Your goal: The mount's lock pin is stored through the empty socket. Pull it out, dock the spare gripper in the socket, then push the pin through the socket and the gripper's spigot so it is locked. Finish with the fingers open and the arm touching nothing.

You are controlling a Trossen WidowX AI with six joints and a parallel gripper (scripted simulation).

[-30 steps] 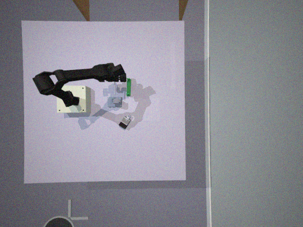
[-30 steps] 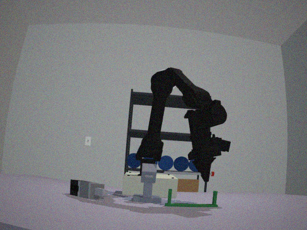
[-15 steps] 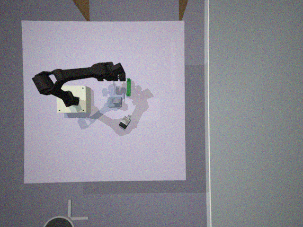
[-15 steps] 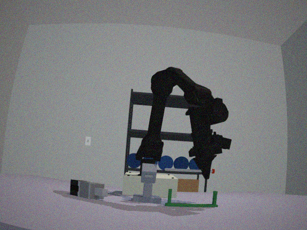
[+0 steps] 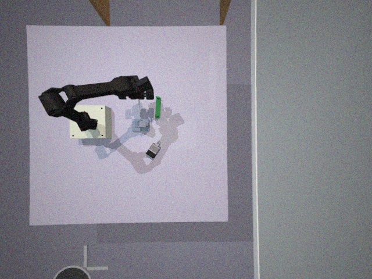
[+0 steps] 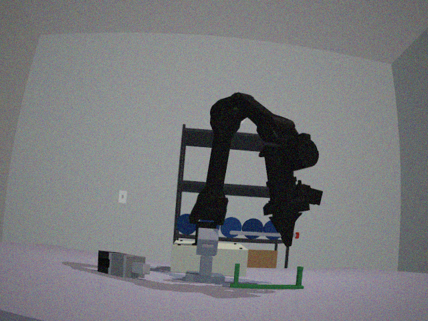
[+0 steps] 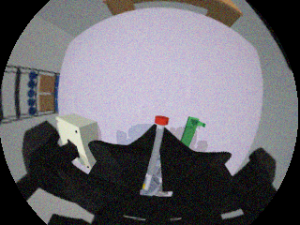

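Right now the green cradle is 100 mm ahead of my gripper tip, 60 mm below it and 40 mm to the right of it. Round my gripper tip: black spare gripper 310 mm to the right, 130 mm ahead, 60 mm below; then socket 170 mm to the right, 30 mm below, 30 mm ahead.
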